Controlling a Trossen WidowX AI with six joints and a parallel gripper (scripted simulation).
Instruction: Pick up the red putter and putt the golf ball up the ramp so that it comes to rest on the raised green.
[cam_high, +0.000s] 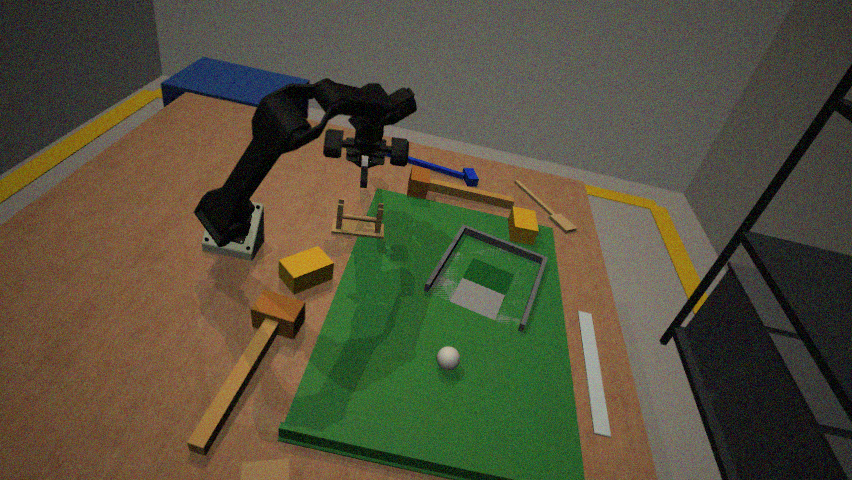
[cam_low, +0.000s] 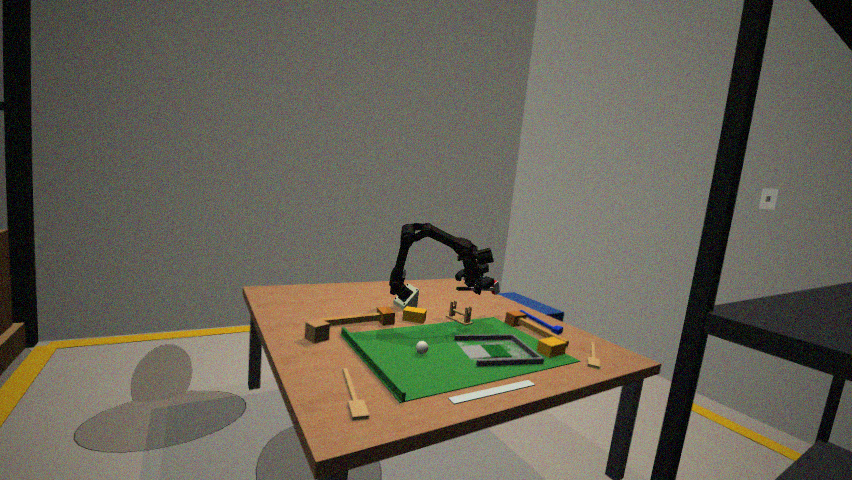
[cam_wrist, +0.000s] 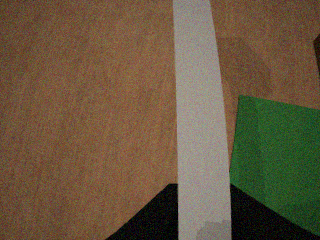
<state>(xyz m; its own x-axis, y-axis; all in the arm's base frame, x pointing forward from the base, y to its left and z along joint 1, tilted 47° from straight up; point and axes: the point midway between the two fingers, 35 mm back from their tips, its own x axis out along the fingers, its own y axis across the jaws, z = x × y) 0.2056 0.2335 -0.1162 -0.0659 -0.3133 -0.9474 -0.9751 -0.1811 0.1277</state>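
The red putter is 3 cm above my gripper tip and 1 cm to the left of it. From my gripper tip the other things lie so: blue putter: 26 cm to the left, 15 cm ahead, 10 cm below; then green mat: 28 cm to the right, 27 cm ahead, 11 cm below; then white golf ball: 44 cm to the right, 28 cm ahead, 9 cm below.
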